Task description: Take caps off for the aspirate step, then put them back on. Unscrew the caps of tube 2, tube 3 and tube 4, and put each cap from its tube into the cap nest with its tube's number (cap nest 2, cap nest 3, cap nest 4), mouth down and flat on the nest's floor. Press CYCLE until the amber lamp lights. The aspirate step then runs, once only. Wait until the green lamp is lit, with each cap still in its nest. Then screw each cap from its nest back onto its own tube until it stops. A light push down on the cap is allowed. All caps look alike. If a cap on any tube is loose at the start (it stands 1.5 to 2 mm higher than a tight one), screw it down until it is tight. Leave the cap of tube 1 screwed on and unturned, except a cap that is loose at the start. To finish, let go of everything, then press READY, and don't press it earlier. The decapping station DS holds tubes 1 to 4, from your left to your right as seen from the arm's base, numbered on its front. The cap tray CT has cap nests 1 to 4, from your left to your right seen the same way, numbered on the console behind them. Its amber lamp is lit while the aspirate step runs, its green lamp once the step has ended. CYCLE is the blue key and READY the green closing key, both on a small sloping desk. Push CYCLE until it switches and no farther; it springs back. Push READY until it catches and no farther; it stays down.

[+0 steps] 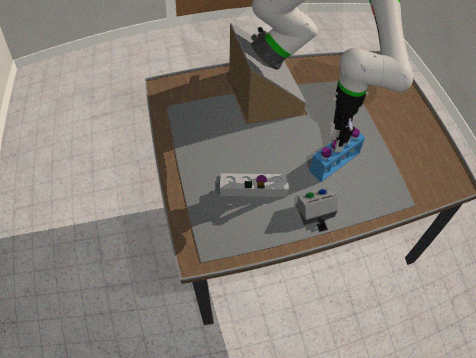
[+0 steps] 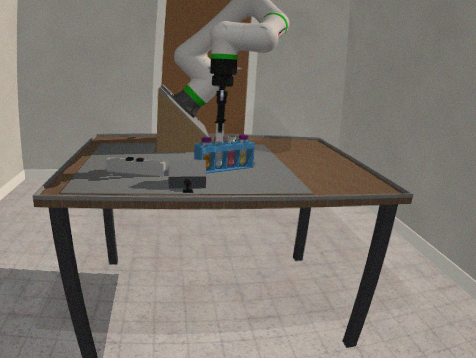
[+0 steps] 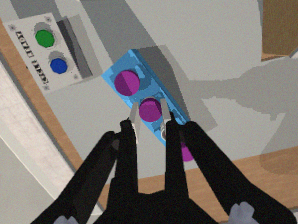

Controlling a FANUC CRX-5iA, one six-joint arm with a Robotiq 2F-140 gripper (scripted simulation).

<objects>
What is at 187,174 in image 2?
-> A sloping key desk.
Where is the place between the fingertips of the gripper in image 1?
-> At 336,146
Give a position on a sloping key desk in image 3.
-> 37,58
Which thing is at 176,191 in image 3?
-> The gripper.
</objects>
